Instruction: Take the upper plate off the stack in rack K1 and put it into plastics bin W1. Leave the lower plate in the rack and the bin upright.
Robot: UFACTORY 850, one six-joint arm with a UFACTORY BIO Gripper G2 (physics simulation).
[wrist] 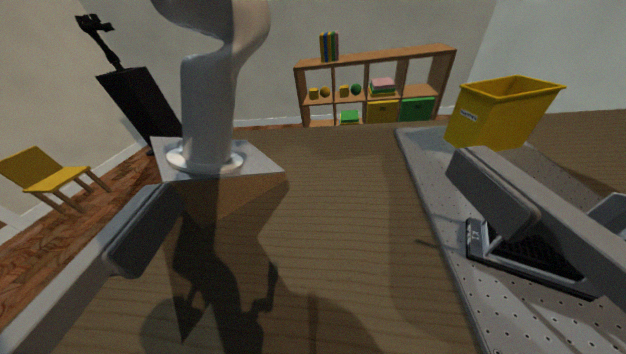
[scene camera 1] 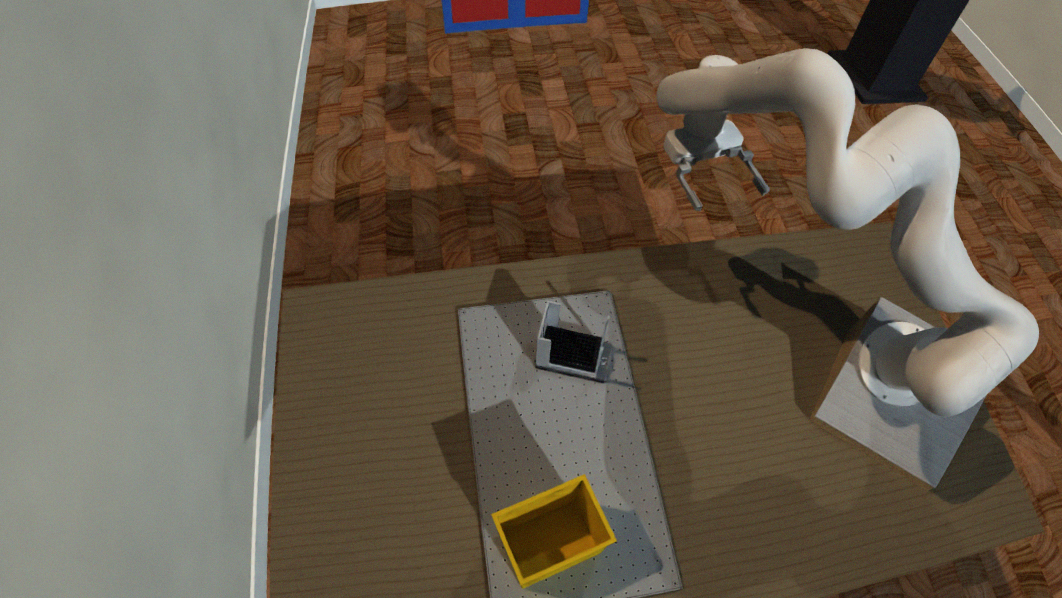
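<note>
Rack K1 (scene camera 1: 544,356) (wrist: 476,244) stands upright on the perforated board, with light walls and a dark base. A black plate (scene camera 1: 572,349) (wrist: 542,251) lies inside it; I cannot tell the upper plate from the lower one. Plastics bin W1 (scene camera 1: 553,528) (wrist: 495,122) is yellow and upright at the board's other end; a small orange patch shows inside it. My gripper (scene camera 1: 730,197) (wrist: 318,212) is open and empty, high up, beyond the rack and toward the arm's side in the scene view. In the wrist view its right finger hides part of the rack.
The perforated board (scene camera 1: 542,430) (wrist: 435,200) lies on the wooden table (scene camera 1: 364,386) (wrist: 340,200). The arm's base block (scene camera 1: 902,438) (wrist: 255,162) stands at the right in the scene view. A shelf unit (wrist: 375,56), a yellow chair (wrist: 57,179) and a black pedestal (scene camera 1: 895,52) (wrist: 142,102) stand beyond the table.
</note>
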